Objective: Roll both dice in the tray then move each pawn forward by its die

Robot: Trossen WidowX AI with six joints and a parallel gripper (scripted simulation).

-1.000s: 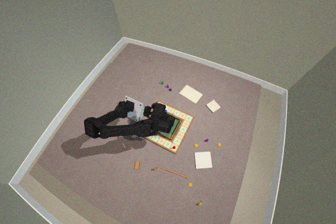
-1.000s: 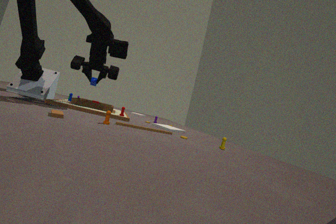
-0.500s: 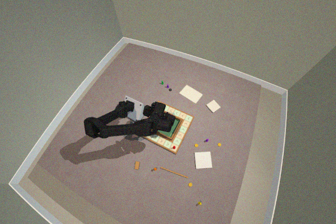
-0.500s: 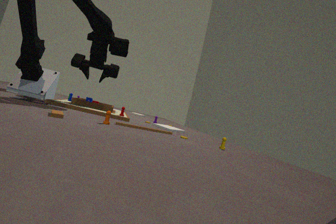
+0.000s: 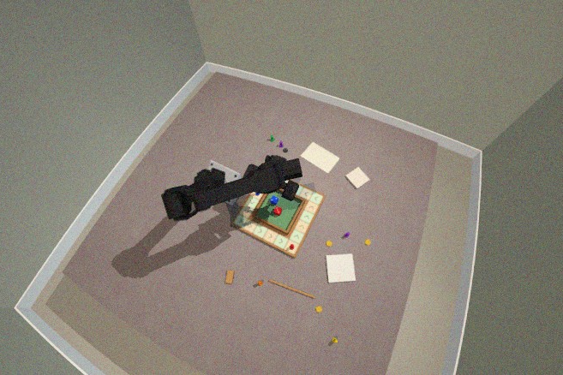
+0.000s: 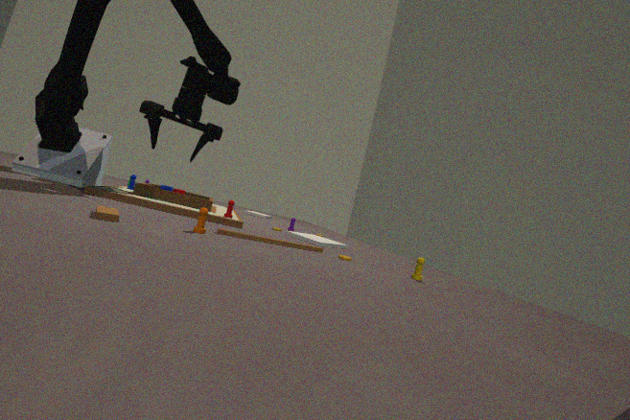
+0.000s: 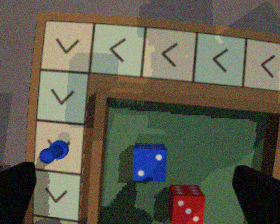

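The red pawn is 16 cm to the right of my gripper tip, 15 cm ahead of it and 8 cm below it. Also, from my gripper tip: blue pawn: 8 cm below, 7 cm behind, 1 cm to the right; then orange pawn: 33 cm to the right, 10 cm below, 10 cm ahead; then green tray: 10 cm below, 4 cm to the right, 4 cm ahead.
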